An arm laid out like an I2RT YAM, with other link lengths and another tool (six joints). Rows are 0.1 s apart.
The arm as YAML. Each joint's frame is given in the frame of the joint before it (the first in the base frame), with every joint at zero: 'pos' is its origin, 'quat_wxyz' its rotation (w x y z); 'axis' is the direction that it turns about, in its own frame. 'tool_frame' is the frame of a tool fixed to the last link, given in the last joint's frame.
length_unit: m
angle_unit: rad
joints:
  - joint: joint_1
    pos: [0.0, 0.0, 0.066]
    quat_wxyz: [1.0, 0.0, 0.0, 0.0]
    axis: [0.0, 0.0, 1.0]
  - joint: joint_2
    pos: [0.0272, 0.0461, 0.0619]
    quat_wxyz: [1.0, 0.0, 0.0, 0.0]
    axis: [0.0, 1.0, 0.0]
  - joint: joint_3
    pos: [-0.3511, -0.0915, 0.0]
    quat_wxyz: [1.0, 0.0, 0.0, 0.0]
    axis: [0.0, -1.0, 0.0]
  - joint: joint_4
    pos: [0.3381, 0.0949, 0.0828]
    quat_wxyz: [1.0, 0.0, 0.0, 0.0]
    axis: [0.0, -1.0, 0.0]
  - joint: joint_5
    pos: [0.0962, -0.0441, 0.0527]
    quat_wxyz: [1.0, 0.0, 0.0, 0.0]
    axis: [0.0, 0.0, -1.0]
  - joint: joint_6
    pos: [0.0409, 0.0, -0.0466]
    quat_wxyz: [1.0, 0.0, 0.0, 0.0]
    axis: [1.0, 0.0, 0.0]
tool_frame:
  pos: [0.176, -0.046, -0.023]
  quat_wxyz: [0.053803, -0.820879, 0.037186, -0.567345]
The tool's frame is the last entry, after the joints.
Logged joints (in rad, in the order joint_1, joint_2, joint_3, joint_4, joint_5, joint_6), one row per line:
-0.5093 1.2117 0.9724 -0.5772 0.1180 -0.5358
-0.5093 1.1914 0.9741 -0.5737 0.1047 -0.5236
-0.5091 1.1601 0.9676 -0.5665 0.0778 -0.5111
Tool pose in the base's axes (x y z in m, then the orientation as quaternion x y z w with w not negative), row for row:
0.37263 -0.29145 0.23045 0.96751 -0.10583 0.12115 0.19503
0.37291 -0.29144 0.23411 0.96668 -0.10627 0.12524 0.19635
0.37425 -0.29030 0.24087 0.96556 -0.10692 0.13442 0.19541
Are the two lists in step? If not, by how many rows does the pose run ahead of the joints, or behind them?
The pose runs 2 rows behind the joints: the pose in row i belongs to the joints in row i - 2.
